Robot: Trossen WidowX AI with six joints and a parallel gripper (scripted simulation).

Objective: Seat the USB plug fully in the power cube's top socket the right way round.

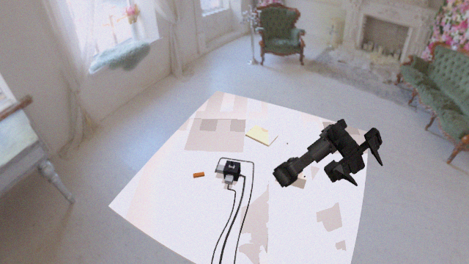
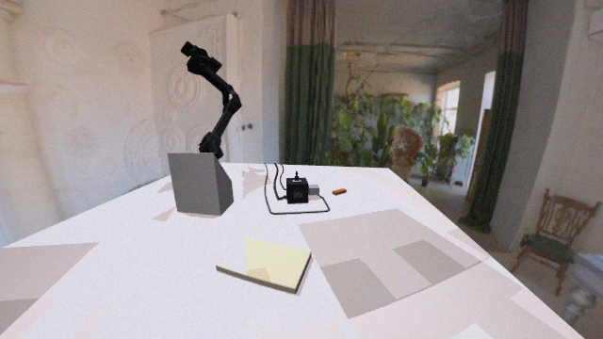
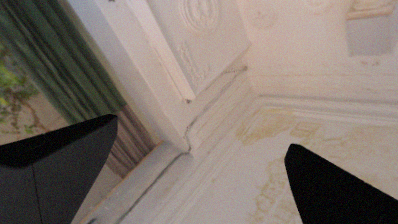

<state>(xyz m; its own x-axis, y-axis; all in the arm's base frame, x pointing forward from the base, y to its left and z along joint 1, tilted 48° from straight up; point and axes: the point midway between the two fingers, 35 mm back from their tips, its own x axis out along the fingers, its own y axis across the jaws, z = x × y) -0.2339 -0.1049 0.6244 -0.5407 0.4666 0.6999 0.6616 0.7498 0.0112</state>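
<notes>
Now: the grey USB plug 56 cm ahead of my gripper tip, 35 cm to the right of it and 54 cm below it.
</notes>
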